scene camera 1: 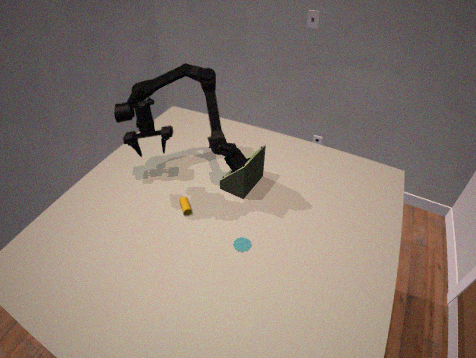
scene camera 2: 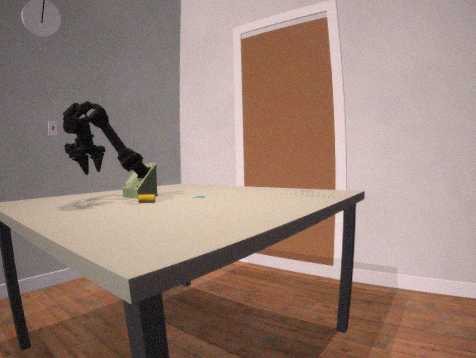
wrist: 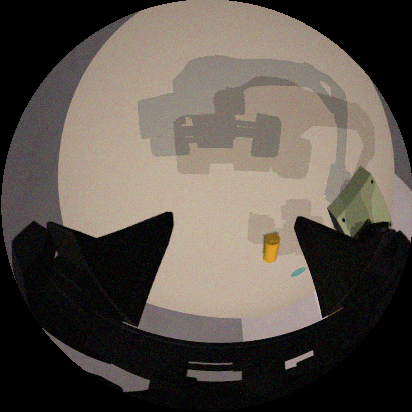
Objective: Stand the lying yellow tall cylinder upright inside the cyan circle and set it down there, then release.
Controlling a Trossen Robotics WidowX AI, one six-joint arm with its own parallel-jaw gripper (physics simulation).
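Places are measured from the arm's base along level axes (x ahead, y left, z up), in centimetres.
Pixels of known places: gripper, fingertip midpoint: (scene camera 1: 152,154) (scene camera 2: 93,173) (wrist: 238,220); arm's base, link origin: (scene camera 1: 240,165) (scene camera 2: 144,172) (wrist: 364,237).
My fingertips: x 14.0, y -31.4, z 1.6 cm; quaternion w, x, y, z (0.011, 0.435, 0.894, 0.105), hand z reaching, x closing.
For each thing: its top centre in the pictures, then the offset to it from my fingertips. "*": a spot on its surface instead. Level surfaces: height alone.
- yellow cylinder, top centre: (wrist: 272,254) (scene camera 1: 185,202) (scene camera 2: 146,194) dy +20.2, dx +6.4, dz -9.7 cm
- cyan circle, surface spot: (scene camera 1: 242,244) (wrist: 298,272) (scene camera 2: 199,196) * dy +46.2, dx +9.2, dz -12.8 cm
- pale table, surface height: dz -12.9 cm
The yellow cylinder (scene camera 1: 185,206) (scene camera 2: 146,198) (wrist: 271,248) lies on its side on the table. The cyan circle (scene camera 1: 242,244) (scene camera 2: 199,197) (wrist: 298,272) is a flat disc on the table, a short way from the cylinder and apart from it. My gripper (scene camera 1: 152,154) (scene camera 2: 92,173) (wrist: 238,220) is open and empty, with its fingers pointing down. It hangs high above the table, off to the side of the cylinder and farther from the circle. In the wrist view the cylinder shows far below, between the dark fingers and nearer the right one.
The arm's green wedge-shaped base (scene camera 1: 243,181) (scene camera 2: 133,191) (wrist: 364,202) stands on the pale table (scene camera 1: 150,280) (scene camera 2: 215,230) (wrist: 115,175), behind the cylinder and circle in the first scene view. Shadows of the arm fall on the table. Grey walls stand beyond the table's far edges.
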